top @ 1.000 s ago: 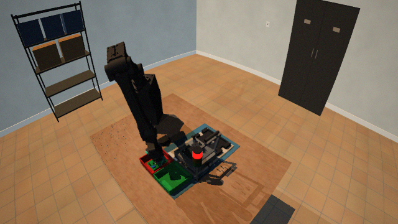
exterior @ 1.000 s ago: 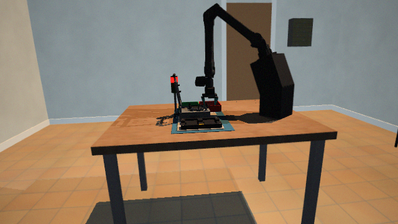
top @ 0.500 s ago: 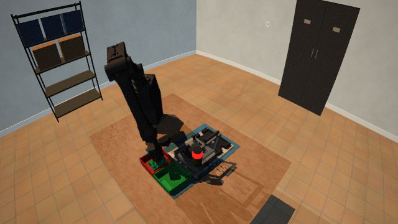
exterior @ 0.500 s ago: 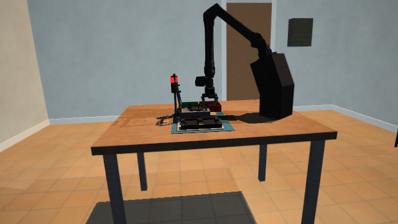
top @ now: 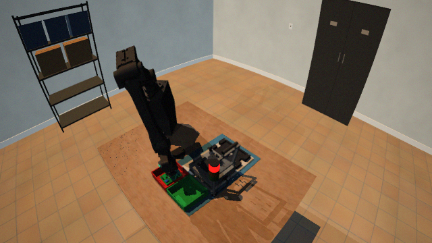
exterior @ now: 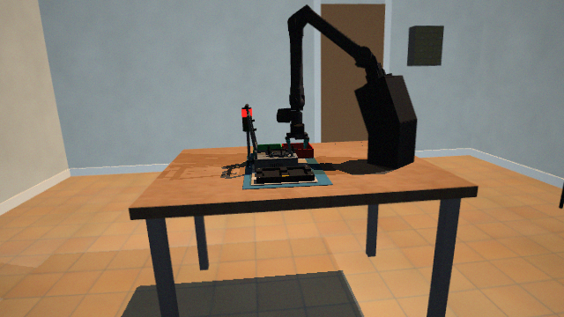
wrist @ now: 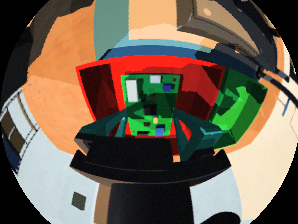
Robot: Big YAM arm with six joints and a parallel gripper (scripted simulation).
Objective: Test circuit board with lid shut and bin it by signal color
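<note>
My gripper is now 1 cm above the red bin. From my hand the other things lie so: green bin (14 cm ahead, 4 cm to the right, 1 cm below); tester lid (26 cm ahead, 14 cm to the left, 16 cm above); green circuit board (right at my hand).
</note>
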